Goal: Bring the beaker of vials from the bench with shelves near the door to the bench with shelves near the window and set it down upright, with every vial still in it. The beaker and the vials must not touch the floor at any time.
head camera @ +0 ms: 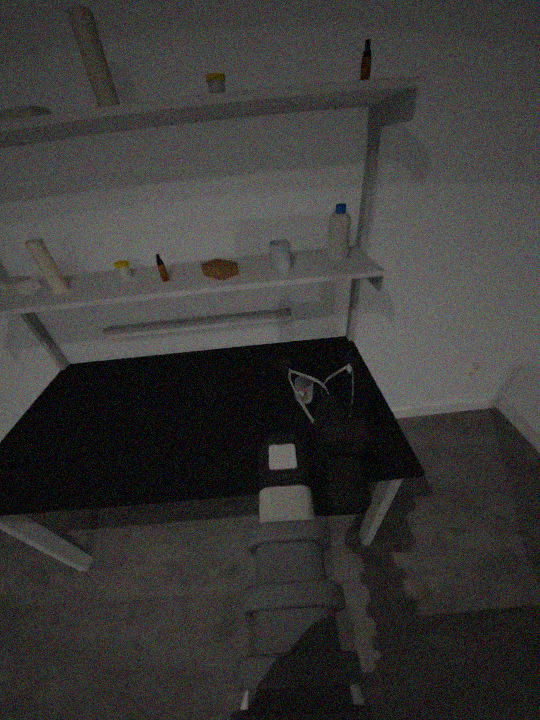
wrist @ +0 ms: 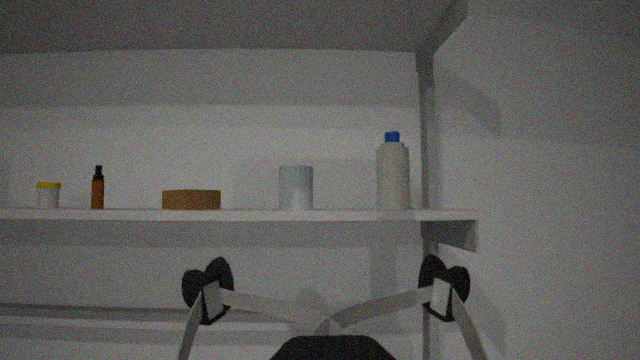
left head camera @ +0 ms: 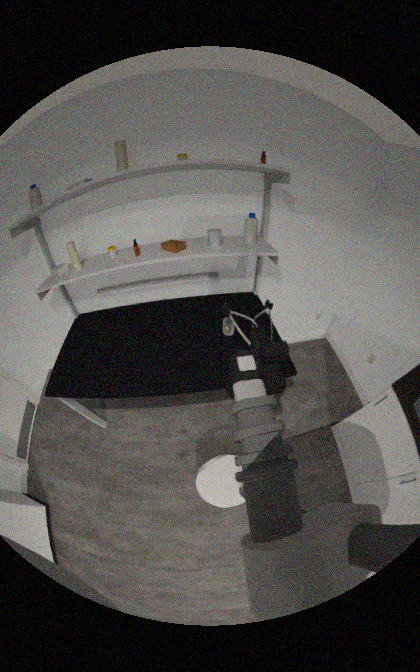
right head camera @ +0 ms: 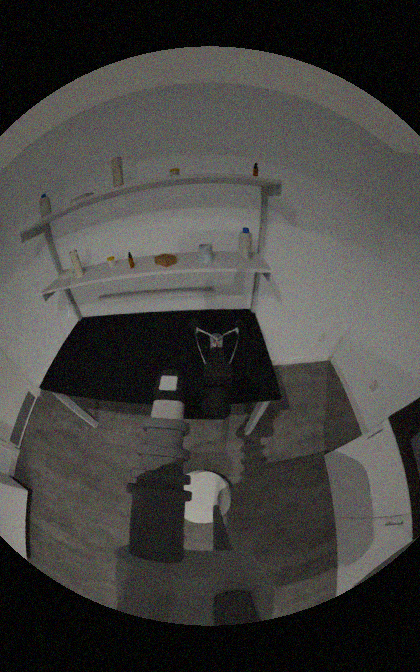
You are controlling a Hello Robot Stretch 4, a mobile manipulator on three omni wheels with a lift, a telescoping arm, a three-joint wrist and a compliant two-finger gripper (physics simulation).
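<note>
The beaker of vials [head camera: 303, 389] [left head camera: 228, 326] [right head camera: 216, 341] stands upright on the black bench top [head camera: 145, 418] [left head camera: 145, 350] [right head camera: 115, 350], toward its right side. Reddish bits show inside; single vials are too small to tell. My gripper [head camera: 317, 360] [left head camera: 248, 306] [right head camera: 217, 326] [wrist: 325, 278] is open and empty, its two fingers wide apart. It is over the right part of the bench, apparently higher than the beaker. In the head views its finger strips partly overlap the beaker. The beaker does not show in the wrist view. The other bench cannot be made out.
The lower shelf [head camera: 174, 293] [wrist: 340, 215] spans behind the gripper. It holds a blue-capped bottle [head camera: 338, 235] [wrist: 393, 175], a clear vessel [head camera: 280, 254] [wrist: 295, 187], a brown block [head camera: 220, 268] [wrist: 191, 199] and small bottles. A shelf post [head camera: 370, 174] [wrist: 427, 125] stands at the right.
</note>
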